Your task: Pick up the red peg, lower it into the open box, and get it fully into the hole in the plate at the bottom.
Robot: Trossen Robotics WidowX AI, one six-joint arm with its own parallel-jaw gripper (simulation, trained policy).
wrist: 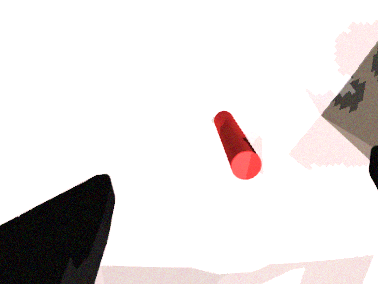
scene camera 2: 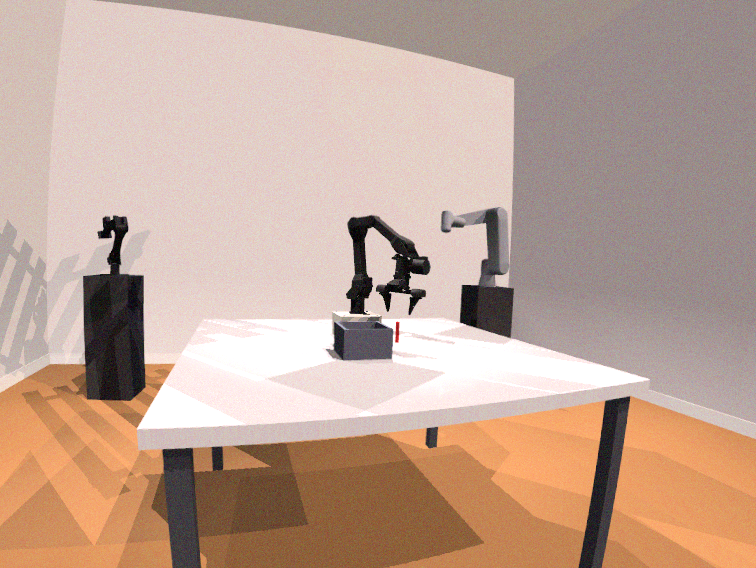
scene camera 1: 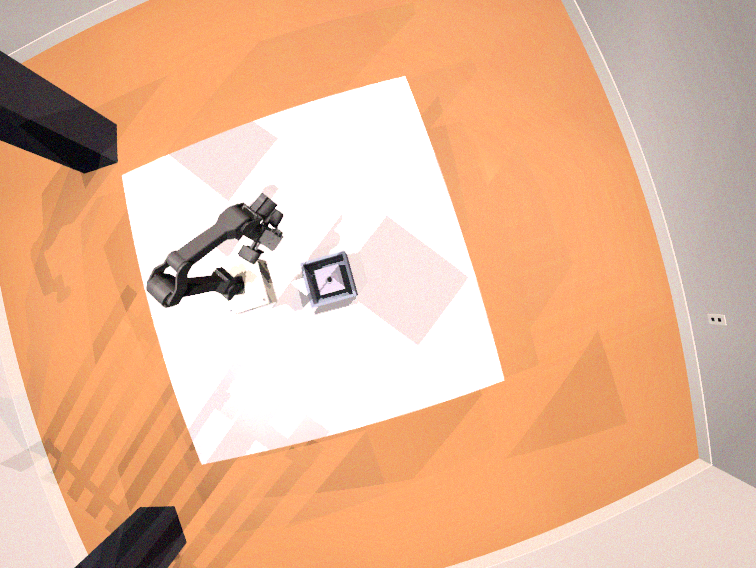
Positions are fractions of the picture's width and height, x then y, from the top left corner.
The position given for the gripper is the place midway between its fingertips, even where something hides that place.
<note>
In view: the gripper (scene camera 1: 0.36,0.42), a grey box (scene camera 2: 0.48,0.60) and a red peg (wrist: 0.65,0.57).
The grey box shows as well in scene camera 1 (scene camera 1: 0.41,0.47). The gripper also shows in the wrist view (wrist: 0.64,0.61). The wrist view misses the grey box: it is out of frame. Scene camera 1 does not show the red peg, which is hidden by the gripper.
</note>
